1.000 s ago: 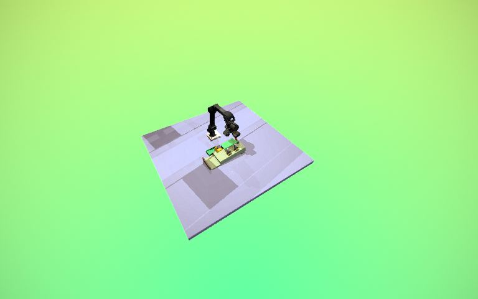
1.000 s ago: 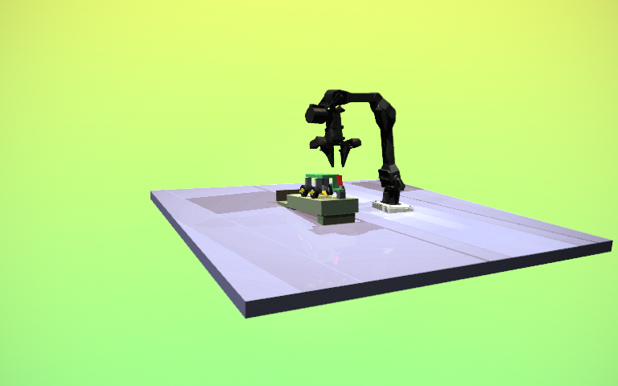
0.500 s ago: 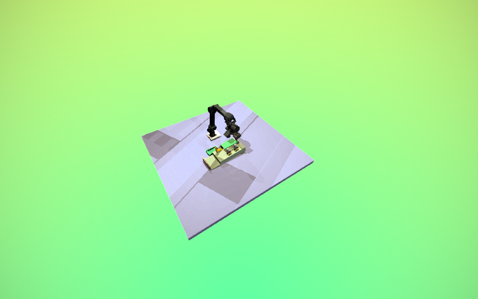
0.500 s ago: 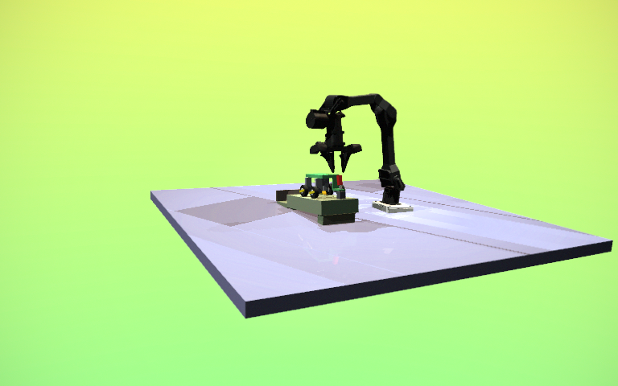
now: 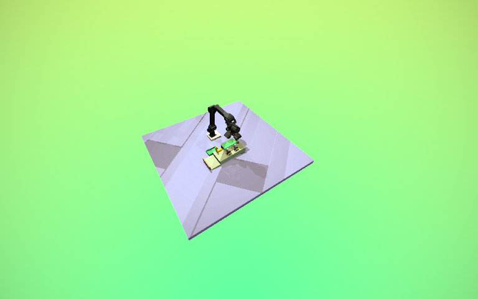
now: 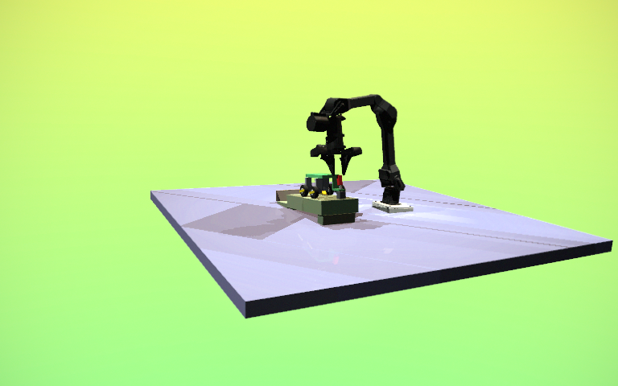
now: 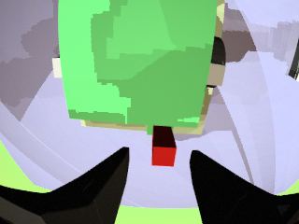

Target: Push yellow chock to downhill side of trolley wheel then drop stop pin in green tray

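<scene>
My gripper tip is now 10 mm to the right of the red-headed stop pin and 40 mm above it. From my gripper tip the other things lie so: trolley: 10 mm ahead, 90 mm to the right, 50 mm below; then olive ramp: 10 mm ahead, 90 mm to the right, 120 mm below; then yellow chock: 50 mm behind, 170 mm to the right, 80 mm below.
</scene>
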